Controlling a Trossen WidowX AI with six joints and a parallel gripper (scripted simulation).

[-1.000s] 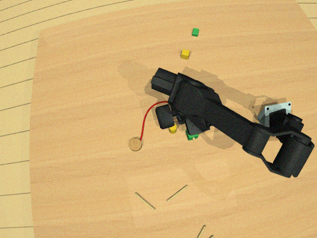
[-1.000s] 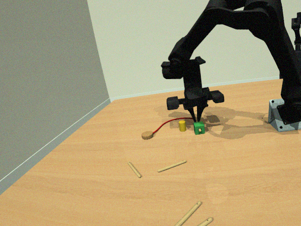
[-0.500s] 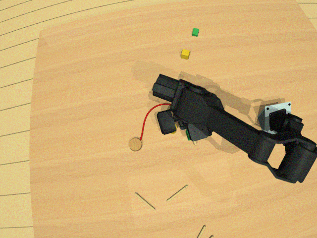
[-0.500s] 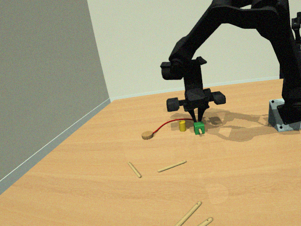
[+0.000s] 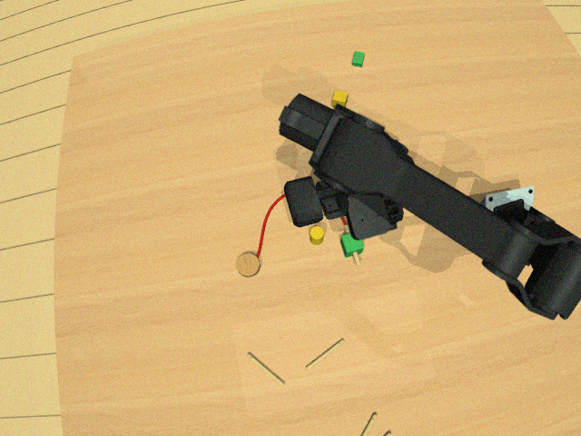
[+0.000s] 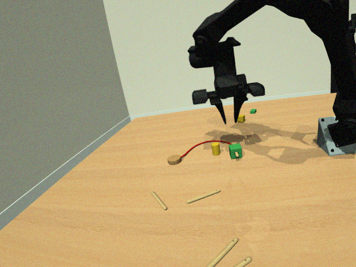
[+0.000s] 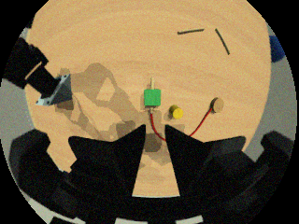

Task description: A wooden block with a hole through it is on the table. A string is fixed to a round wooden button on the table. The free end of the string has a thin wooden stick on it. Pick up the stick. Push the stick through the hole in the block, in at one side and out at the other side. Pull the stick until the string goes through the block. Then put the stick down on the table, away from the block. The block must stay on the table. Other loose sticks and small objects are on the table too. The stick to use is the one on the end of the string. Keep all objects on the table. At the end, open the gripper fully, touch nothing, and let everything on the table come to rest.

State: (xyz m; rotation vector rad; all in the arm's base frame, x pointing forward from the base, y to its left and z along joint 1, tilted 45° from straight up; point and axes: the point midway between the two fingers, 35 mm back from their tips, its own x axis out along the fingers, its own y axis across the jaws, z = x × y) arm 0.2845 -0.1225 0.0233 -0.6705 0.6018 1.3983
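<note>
Right now my gripper tip is 7 cm above the green block and 3 cm to the right of it. From my gripper tip the other things lie so: round wooden button: 17 cm ahead, 8 cm below, 2 cm to the left; then yellow cylinder: 7 cm below, 5 cm ahead; then thin stick: 7 cm below, 2 cm to the left.
</note>
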